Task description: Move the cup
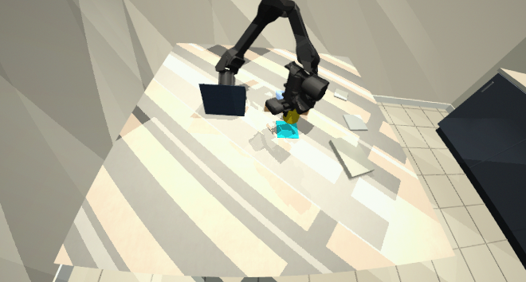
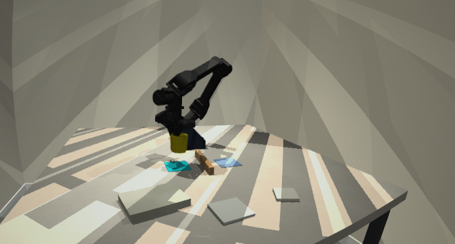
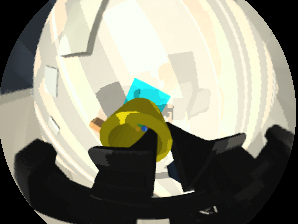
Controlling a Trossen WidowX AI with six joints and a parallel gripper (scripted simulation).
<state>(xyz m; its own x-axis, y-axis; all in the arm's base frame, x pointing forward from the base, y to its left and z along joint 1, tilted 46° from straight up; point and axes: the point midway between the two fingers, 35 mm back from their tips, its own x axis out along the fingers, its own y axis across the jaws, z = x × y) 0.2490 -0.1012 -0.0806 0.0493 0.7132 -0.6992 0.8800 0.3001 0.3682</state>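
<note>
Right now the cyan pad is 110 mm below my gripper tip, 30 mm ahead of it and 10 mm to the left of it. Also, from my gripper tip: blue pad 230 mm to the left, 110 mm below, 40 mm ahead; then yellow cup 20 mm ahead, 10 mm to the left; then wooden bar 120 mm to the left, 90 mm below, 30 mm ahead.
</note>
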